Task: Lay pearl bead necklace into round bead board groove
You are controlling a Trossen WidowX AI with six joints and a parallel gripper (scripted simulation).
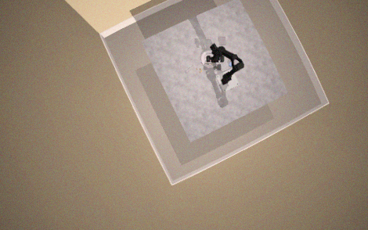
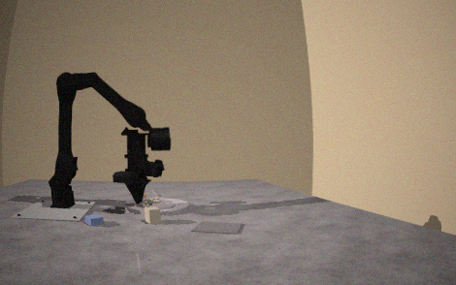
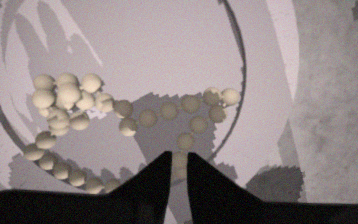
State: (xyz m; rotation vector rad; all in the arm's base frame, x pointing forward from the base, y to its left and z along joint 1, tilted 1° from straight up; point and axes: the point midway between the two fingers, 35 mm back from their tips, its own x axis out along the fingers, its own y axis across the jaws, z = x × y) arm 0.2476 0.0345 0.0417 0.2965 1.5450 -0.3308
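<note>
My gripper tip is 50 mm short of the round bead board, 20 mm to the right of it and 10 mm above it. The rest, counted from my gripper tip: flat grey plate 210 mm to the right, 200 mm ahead, 10 mm below; then cream cube 150 mm to the right, 50 mm ahead; then blue block 180 mm to the right, 100 mm behind, 10 mm below.
</note>
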